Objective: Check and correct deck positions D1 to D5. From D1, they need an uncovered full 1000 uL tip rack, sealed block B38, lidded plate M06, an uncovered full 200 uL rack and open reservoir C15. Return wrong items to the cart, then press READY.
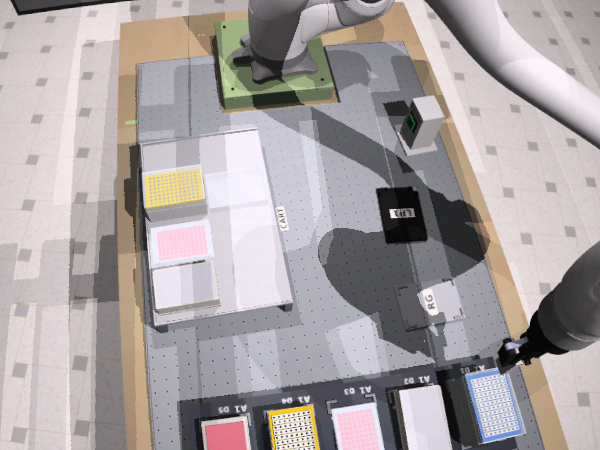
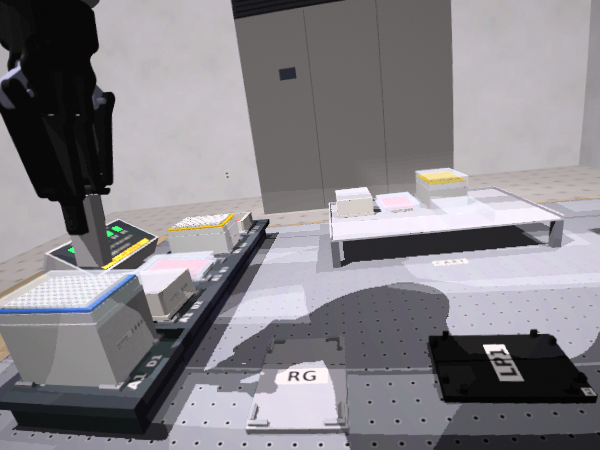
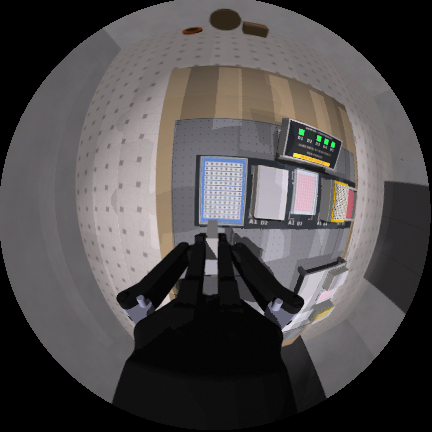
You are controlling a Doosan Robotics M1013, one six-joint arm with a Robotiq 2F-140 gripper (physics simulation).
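Places are measured from the arm's base along level axes (x ahead, y left, z up), in metres.
Pixels of known places: gripper, fingertip midpoint: (image 1: 501, 366) (image 2: 95, 263) (image 3: 212, 227); arm's base, origin of the base link: (image 1: 278, 55).
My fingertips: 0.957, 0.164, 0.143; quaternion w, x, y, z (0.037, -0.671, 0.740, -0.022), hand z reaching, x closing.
Ahead of a thing's pixels: the offset from my fingertips to its top centre, as dx, dy, dz. "pt": to the spot under its first point.
My gripper (image 1: 503, 368) (image 2: 95, 260) (image 3: 212, 227) is shut and empty, its tips above the near edge of the blue-rimmed tip rack @(+0.059, -0.022, -0.028) (image 1: 494, 406) (image 2: 70, 292) (image 3: 223, 191) at D1. D2 holds a plain white block @(+0.046, -0.143, -0.085) (image 1: 425, 420) (image 2: 167, 292) (image 3: 271, 192); D3 a pink plate @(+0.043, -0.271, -0.109) (image 1: 356, 427) (image 2: 182, 267) (image 3: 305, 192) under a clear lid; D4 a yellow-rimmed rack @(+0.015, -0.392, -0.067) (image 1: 293, 430) (image 2: 202, 224) (image 3: 340, 200); D5 a red reservoir @(-0.001, -0.515, -0.100) (image 1: 226, 437) (image 3: 351, 204). The panel @(pt +0.148, -0.331, -0.074) (image 2: 131, 239) (image 3: 312, 142) has green lights for D1, D3, D4, D5, none for D2, and a yellow bar. Item codes are unreadable.
The cart @(-0.489, -0.443, -0.115) (image 1: 260, 265) (image 2: 525, 214) bears a yellow rack @(-0.548, -0.507, -0.051) (image 1: 174, 187) (image 2: 442, 187), a pink plate @(-0.440, -0.515, -0.105) (image 1: 181, 242) (image 2: 397, 201), a white block @(-0.333, -0.523, -0.079) (image 1: 185, 286) (image 2: 354, 202) and a clear flat piece @(-0.538, -0.372, -0.096) (image 1: 237, 189). The RG plate @(-0.190, -0.013, -0.167) (image 1: 450, 300) (image 2: 300, 405), black LP1 plate @(-0.416, +0.004, -0.161) (image 1: 402, 230) (image 2: 465, 370) and a grey device @(-0.623, +0.127, -0.051) (image 1: 430, 120) stand apart.
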